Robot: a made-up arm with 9 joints.
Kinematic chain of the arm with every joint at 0, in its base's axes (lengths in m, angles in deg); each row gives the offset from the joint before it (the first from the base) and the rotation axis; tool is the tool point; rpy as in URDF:
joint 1: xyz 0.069 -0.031 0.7 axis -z
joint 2: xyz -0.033 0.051 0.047 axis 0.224 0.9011 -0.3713
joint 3: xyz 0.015 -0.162 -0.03 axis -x
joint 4: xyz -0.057 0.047 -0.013 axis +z
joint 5: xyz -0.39 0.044 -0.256 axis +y
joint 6: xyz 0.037 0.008 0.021 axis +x
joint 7: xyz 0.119 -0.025 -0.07 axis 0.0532 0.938 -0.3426
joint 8: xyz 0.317 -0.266 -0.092 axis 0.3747 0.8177 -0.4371
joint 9: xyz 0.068 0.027 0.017 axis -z
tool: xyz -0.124 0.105 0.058 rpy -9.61 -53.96 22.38
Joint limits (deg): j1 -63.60..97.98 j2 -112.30..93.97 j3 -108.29..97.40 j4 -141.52..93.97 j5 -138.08..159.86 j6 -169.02..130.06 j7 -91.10..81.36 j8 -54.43..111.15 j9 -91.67..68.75
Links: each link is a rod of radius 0.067 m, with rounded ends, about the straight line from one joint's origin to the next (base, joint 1, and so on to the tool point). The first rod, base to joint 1, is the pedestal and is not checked.
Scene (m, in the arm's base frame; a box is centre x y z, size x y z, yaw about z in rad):
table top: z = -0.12
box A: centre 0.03 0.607 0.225 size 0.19 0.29 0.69 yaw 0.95
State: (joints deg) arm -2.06 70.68 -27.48 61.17 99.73 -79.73 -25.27 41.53 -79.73
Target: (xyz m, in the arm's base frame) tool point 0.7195 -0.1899 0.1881
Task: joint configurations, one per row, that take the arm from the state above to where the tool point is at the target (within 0.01 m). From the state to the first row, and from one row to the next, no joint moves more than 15 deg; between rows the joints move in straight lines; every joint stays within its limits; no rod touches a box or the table.
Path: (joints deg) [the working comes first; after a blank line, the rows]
Joints at the target: -30.29 -20.77 7.47 79.27 103.12 -49.07 8.44 43.96 -91.67
Straight joint move there: touches the table top.

1: -2.20 55.94 -12.62 66.05 104.86 -67.71 -11.95 43.50 -82.71
2: -2.34 41.19 2.25 70.94 109.98 -55.69 1.38 45.47 -85.70
3: -2.48 26.45 17.11 75.82 115.11 -43.67 14.70 47.44 -88.68
4: -2.62 11.71 31.98 80.71 120.24 -31.65 28.02 49.41 -91.67
5: -11.84 0.88 23.81 80.23 114.53 -37.46 21.50 47.60 -91.67
6: -21.07 -9.95 15.64 79.75 108.82 -43.26 14.97 45.78 -91.67
7: -30.29 -20.77 7.47 79.27 103.12 -49.07 8.44 43.96 -91.67

